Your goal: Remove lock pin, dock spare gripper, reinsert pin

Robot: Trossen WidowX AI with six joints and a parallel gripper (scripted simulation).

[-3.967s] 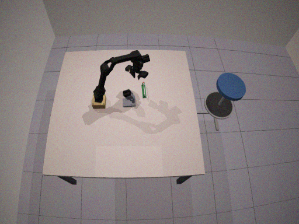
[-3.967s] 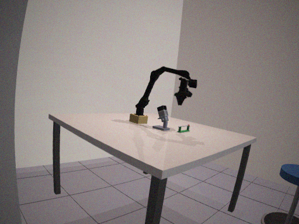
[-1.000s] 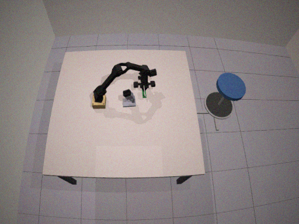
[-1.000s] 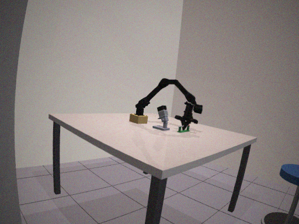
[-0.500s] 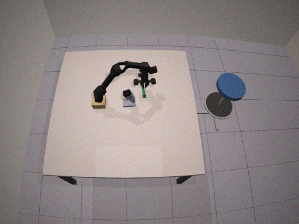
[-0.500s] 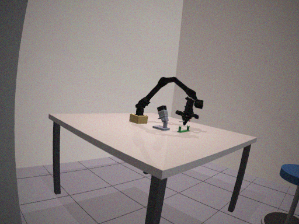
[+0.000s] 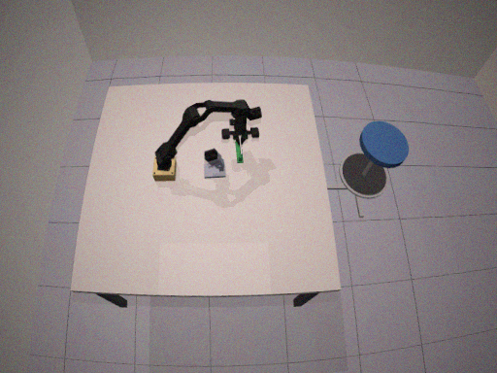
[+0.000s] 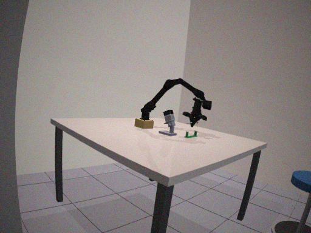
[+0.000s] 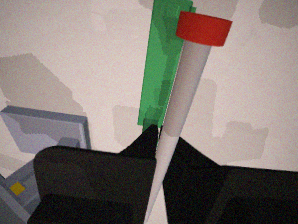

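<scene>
Now: the green cradle 5 cm below my gripper tip and 1 cm to the left of it. Round my gripper tip: spare gripper (13 cm to the right, 12 cm behind, 5 cm above); socket (12 cm to the right, 11 cm behind, 2 cm below).
</scene>
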